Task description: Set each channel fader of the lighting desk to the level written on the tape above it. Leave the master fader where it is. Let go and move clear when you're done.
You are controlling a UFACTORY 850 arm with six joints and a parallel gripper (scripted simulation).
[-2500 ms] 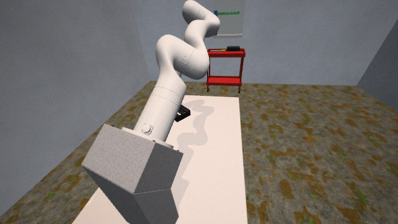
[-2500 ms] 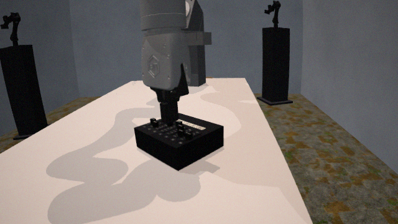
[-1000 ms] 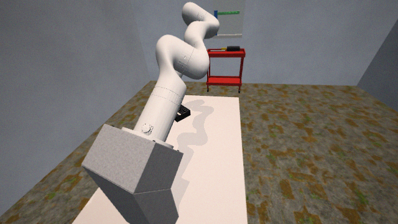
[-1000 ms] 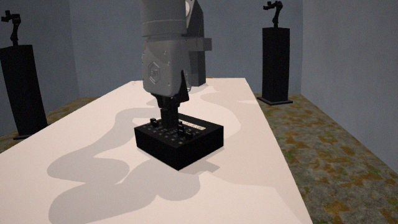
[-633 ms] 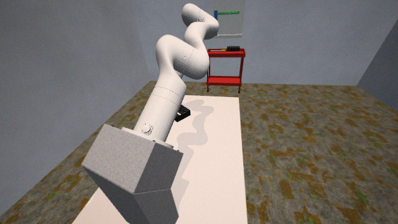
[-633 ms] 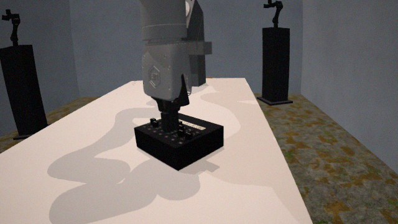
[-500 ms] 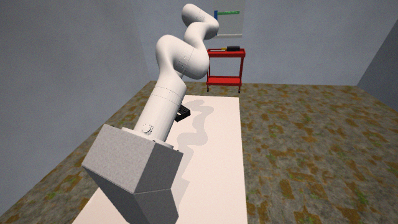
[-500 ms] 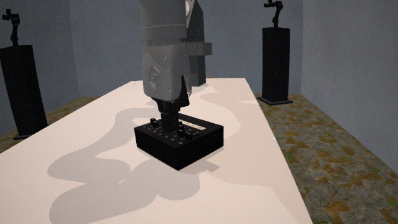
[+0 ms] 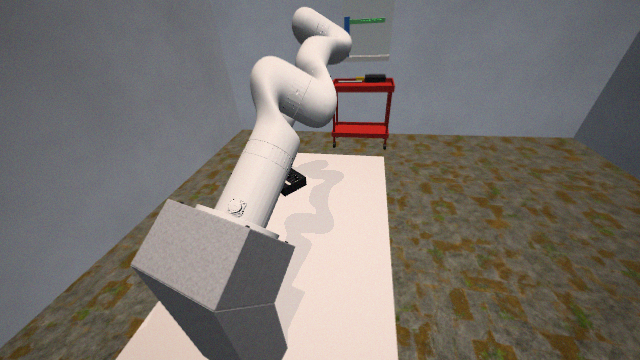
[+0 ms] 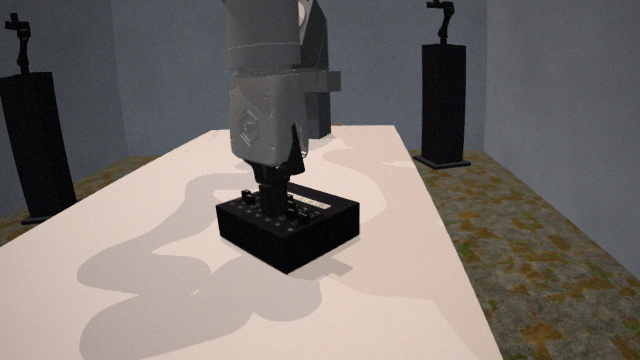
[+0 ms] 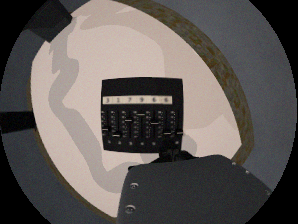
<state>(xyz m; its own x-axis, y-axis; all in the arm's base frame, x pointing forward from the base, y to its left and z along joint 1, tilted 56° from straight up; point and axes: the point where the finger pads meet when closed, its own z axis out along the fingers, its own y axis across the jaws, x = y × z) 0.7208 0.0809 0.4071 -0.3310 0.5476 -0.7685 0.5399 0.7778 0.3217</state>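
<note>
The fader cap is 110 mm behind my hand, 30 mm to the right of it and 30 mm below it.
</note>
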